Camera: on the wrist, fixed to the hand. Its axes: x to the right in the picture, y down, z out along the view.
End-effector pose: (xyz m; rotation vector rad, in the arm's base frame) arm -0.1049 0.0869 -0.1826 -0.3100 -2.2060 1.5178
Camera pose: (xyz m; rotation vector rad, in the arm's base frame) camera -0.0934 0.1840 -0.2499 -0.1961 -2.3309 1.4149
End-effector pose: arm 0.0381 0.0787 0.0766 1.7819 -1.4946 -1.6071
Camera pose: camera 0.0457 0.0007 0.1657 1.7578 -1.3789 -1.7762
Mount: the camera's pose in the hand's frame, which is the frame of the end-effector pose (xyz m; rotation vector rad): 0.0154 0.0977 -0.0656 -0.0937 -0.0827 -0.0734
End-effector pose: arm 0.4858 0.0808 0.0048 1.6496 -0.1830 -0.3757
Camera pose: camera 0.5329 0.1254 0.1042 1.5525 -0.1646 -0.5016
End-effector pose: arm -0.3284 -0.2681 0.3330 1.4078 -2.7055 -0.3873
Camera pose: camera -0.4037 -0.2395 0.4202 1.5007 -2.6653 -0.5819
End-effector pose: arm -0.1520 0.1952 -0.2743 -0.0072 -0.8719 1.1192
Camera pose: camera -0.1855 0.2800 -0.3503 -0.0063 -0.9905 1.0151
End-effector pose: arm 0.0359 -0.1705 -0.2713 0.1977 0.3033 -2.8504
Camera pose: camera 0.0552 -0.2517 -0.3557 0.0510 0.4343 -2.8987
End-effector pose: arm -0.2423 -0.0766 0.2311 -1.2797 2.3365 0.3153
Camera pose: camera -0.3499 -0.0616 0.2789 -1.3662 2.2231 0.4497
